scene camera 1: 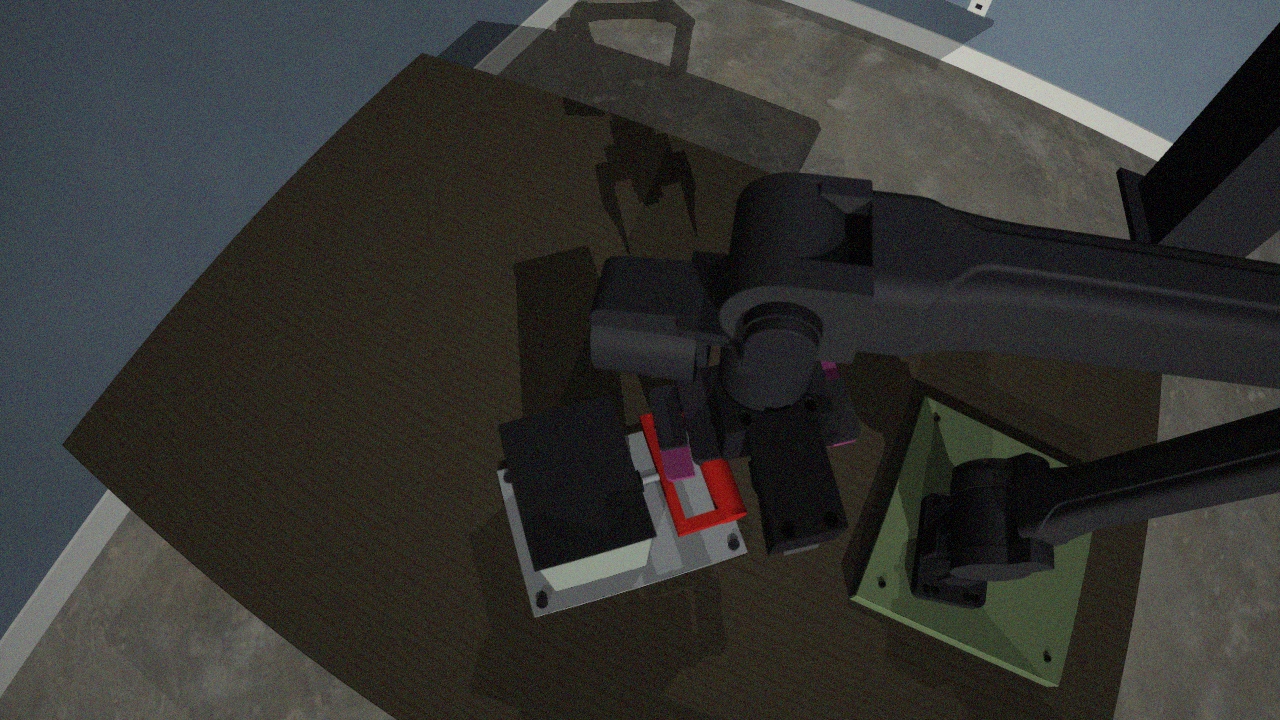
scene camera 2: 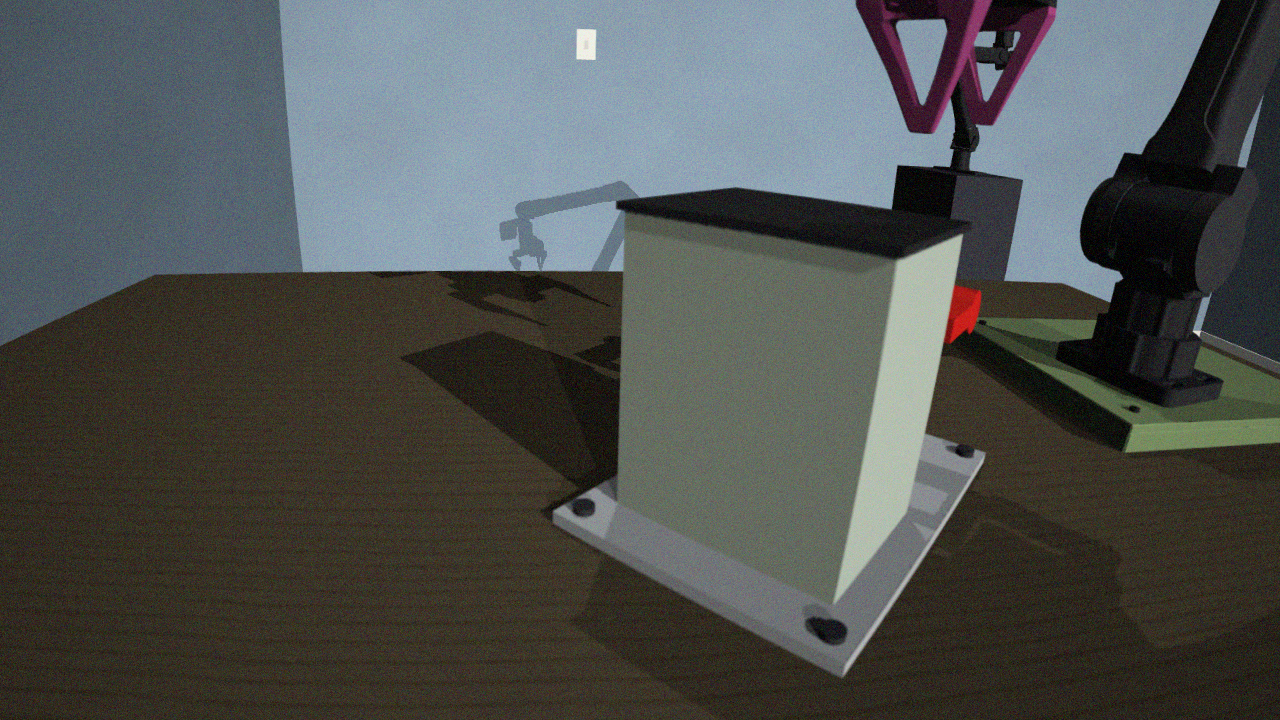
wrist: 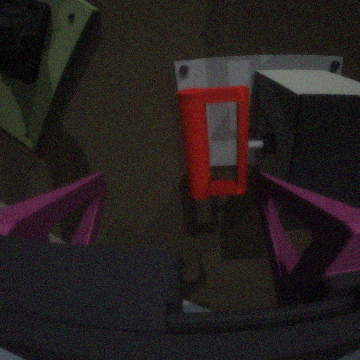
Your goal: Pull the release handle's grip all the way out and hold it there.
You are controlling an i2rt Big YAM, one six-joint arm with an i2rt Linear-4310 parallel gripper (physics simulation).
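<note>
The red release handle's grip (scene camera 1: 726, 497) (scene camera 2: 963, 313) (wrist: 195, 145) is a rectangular frame beside a pale box with a dark top (scene camera 1: 572, 483) (scene camera 2: 751, 385) (wrist: 325, 145). A short metal rod (scene camera 1: 650, 479) (wrist: 255, 144) joins them, with a small gap between grip and box. My gripper (scene camera 2: 955, 127) (wrist: 179, 180) is open and empty, and hangs above the grip. In the wrist view the grip shows between the two magenta fingers, a little beyond their tips. In scene camera 1 the arm hides part of the gripper, and one magenta finger (scene camera 1: 677, 462) overlaps the grip.
The box stands on a grey bolted plate (scene camera 1: 590, 592) (scene camera 2: 716, 573) (wrist: 217, 75). The green base board (scene camera 1: 1029, 640) (scene camera 2: 1199, 433) (wrist: 62, 65) of the arm lies on the grip's side of the box. In scene camera 2 a dark block (scene camera 2: 984, 214) stands behind the table.
</note>
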